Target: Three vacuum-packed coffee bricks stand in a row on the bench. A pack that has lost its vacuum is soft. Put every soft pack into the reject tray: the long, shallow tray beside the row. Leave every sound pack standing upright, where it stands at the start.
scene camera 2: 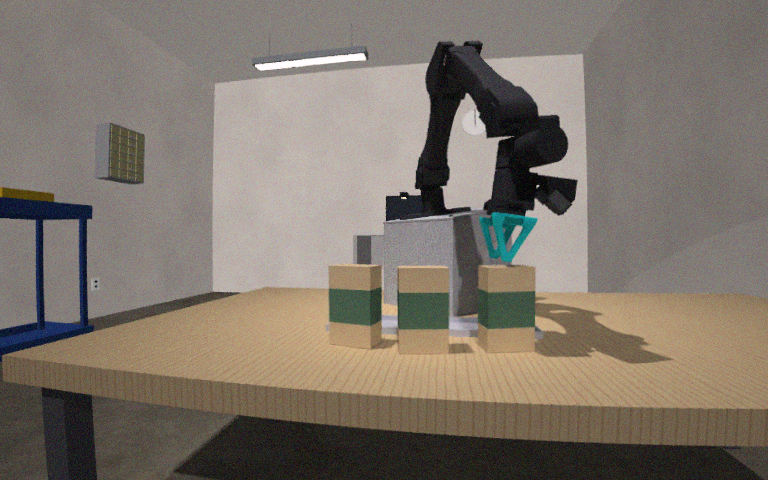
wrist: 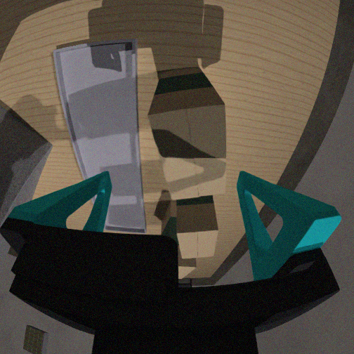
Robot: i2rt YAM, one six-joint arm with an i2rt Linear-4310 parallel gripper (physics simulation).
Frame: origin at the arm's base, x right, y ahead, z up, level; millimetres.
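Seen in the pictures: gripper, between the fingertips: (scene camera 2: 499, 259); arm's base, origin of its link: (scene camera 2: 434, 215).
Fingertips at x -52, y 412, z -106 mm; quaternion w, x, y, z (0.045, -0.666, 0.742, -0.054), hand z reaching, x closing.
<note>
Pixels of each thing's middle, then the offset from my fingertips to it.
- right brick, middle of its body: (scene camera 2: 505, 307) dx -6, dy +15, dz -80 mm
- middle brick, middle of its body: (scene camera 2: 422, 308) dx +136, dy +16, dz -80 mm
- left brick, middle of its body: (scene camera 2: 355, 304) dx +251, dy -23, dz -80 mm
Three tan coffee bricks with green bands stand upright in a row. The right brick (scene camera 2: 506, 308) (wrist: 192, 132) is nearest the gripper in the wrist view; the middle brick (scene camera 2: 423, 310) (wrist: 198, 243) and the left brick (scene camera 2: 355, 306) (wrist: 186, 272) follow below it there. The left brick is partly hidden by the gripper body. My gripper (scene camera 2: 503, 260) (wrist: 173, 178) is open and empty, pointing down with its teal fingertips close above the right brick's top. The long, shallow grey tray (scene camera 2: 464, 332) (wrist: 137, 125) lies beside the row. No brick's firmness can be told by sight.
The grey block (scene camera 2: 419, 254) under the arm's base stands behind the tray. The wooden bench's front edge (scene camera 2: 339, 416) runs in front of the bricks. A blue cart (scene camera 2: 83, 266) stands at the far left. The arm's shadow falls across the bench and tray.
</note>
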